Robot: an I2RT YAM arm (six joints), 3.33 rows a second.
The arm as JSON. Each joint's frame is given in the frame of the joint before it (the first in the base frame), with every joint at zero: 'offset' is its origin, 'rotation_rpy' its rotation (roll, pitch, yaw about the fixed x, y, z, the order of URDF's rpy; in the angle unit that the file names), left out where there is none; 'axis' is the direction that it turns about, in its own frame. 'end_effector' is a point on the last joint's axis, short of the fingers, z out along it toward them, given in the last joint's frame.
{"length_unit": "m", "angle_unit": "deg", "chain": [
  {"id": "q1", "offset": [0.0, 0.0, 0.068], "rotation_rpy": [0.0, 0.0, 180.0], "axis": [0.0, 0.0, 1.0]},
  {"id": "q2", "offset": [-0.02, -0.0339, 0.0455], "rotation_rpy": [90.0, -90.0, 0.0], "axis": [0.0, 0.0, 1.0]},
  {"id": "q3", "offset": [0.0, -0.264, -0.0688], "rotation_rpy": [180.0, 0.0, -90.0], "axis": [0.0, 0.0, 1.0]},
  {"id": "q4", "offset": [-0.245, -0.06, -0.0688], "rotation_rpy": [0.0, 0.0, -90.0], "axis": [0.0, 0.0, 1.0]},
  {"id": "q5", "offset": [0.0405, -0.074, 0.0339], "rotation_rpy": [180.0, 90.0, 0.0], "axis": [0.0, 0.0, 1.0]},
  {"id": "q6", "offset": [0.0, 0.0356, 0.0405], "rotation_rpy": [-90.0, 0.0, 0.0], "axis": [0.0, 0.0, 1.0]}
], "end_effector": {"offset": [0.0, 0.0, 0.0], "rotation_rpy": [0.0, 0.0, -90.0]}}
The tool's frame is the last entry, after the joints.
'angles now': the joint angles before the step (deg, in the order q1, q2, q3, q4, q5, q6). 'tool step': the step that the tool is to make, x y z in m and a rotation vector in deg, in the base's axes. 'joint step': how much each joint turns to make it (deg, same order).
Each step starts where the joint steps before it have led.
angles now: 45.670 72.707 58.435 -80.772 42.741 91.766
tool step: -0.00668 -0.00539 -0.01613 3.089 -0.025 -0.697
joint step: -0.001 -2.557 -5.115 4.306 -2.186 0.721
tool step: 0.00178 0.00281 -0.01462 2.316 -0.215 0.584
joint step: 0.001 0.065 -3.125 5.529 -1.442 -0.830
